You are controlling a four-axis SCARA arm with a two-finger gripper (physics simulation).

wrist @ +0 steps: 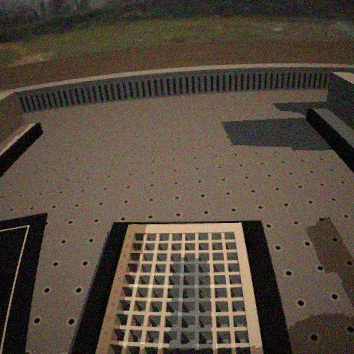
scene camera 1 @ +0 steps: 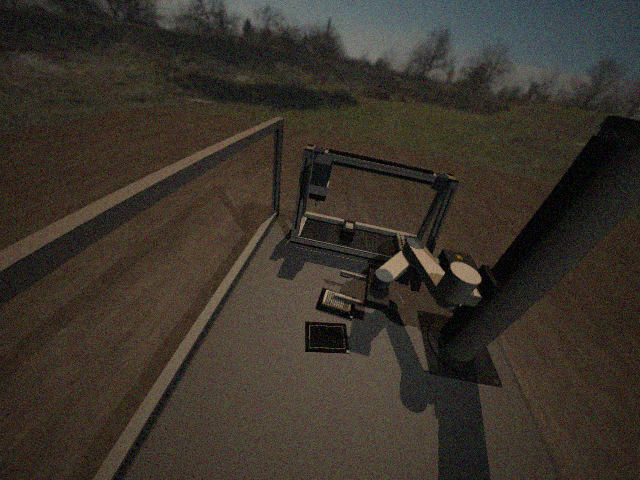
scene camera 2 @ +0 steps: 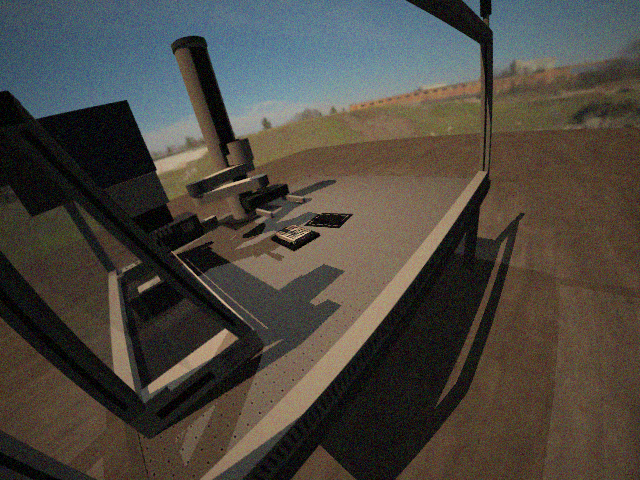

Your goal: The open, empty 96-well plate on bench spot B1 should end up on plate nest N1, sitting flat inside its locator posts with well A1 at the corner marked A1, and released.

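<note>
The empty 96-well plate lies inside the dark plate nest and looks level. The nest's dark border shows along both sides of it in the wrist view. My gripper is open and empty, above and back from the plate; its fingers show at the left and right edges of the wrist view, apart from the plate. The plate's near end is cut off there. The A1 mark, the well letters and the locator posts cannot be made out.
A flat dark pad with a thin light outline, apparently bench spot B1, lies beside the nest. A gantry frame stands at one end of the bench. A raised rail runs along the bench edge.
</note>
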